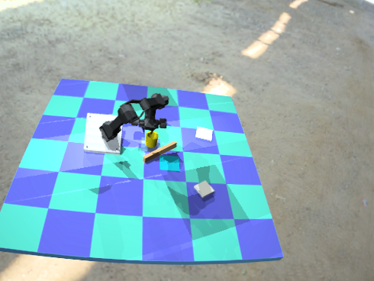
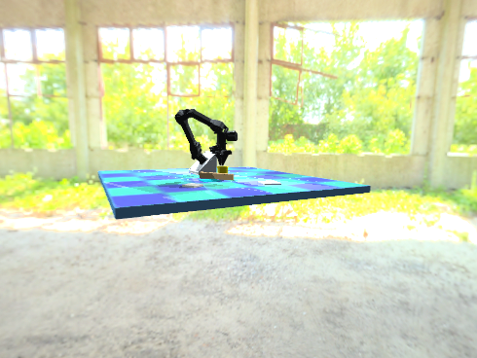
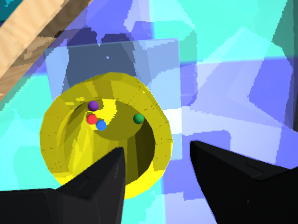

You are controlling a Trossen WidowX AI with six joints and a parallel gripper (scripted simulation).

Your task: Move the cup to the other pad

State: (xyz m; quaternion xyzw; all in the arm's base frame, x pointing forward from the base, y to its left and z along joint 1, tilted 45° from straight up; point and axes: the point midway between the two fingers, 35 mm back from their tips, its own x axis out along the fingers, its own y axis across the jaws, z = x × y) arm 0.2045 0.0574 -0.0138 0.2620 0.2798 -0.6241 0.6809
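The yellow cup is 40 mm below my gripper tip and 20 mm ahead of it. Also, from my gripper tip: cyan pad 140 mm ahead, 130 mm to the right, 90 mm below; then wooden bar 80 mm ahead, 70 mm to the right, 70 mm below.
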